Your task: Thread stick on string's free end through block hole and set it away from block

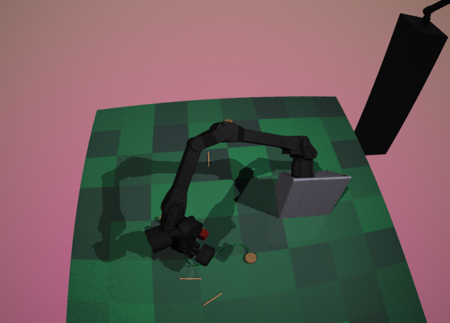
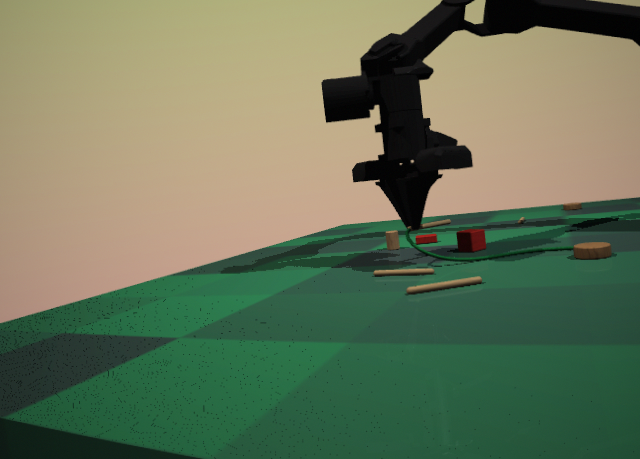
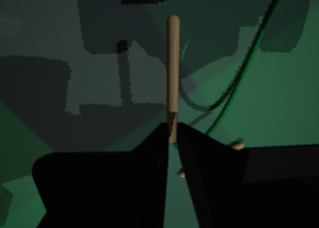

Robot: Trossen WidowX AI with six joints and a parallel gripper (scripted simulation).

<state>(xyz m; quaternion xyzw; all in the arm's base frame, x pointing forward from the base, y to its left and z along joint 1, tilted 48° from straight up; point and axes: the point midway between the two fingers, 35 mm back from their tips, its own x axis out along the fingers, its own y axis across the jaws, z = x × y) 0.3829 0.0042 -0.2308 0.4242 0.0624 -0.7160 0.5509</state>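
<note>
My gripper tip is now 210 mm to the left of the flat red piece, 50 mm short of it and 40 mm above it. Also, from my gripper tip: wooden peg 150 mm to the right, 90 mm ahead, 30 mm below; then round wooden button 220 mm behind, 40 mm below, 10 mm to the left; then thin wooden stick 10 mm to the right, 10 mm behind.
</note>
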